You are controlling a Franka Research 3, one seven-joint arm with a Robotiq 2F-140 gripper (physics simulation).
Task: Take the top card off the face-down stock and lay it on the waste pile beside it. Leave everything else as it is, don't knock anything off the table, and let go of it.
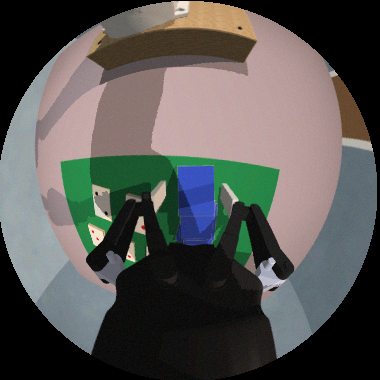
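Observation:
The face-down stock (196, 192) shows as blue card backs on the green mat, with cards staggered from back to front. Its near end is partly hidden by the gripper's body. My gripper (192, 189) is open and empty, with one pale fingertip pad on each side of the blue cards and a gap on both sides. How high the pads are above the mat is hard to tell. The face-up waste pile (143, 228) lies to the left of the stock; a red pip shows, and the left finger hides much of it.
Left of the waste pile lies a white card (102, 197) with black pips. Nearer are cards with red pips (96, 235) (131, 251), partly behind the left finger. The green mat (260, 187) lies on the pink table (250, 115). A wooden block (175, 44) stands at the back, bearing a grey object (142, 21).

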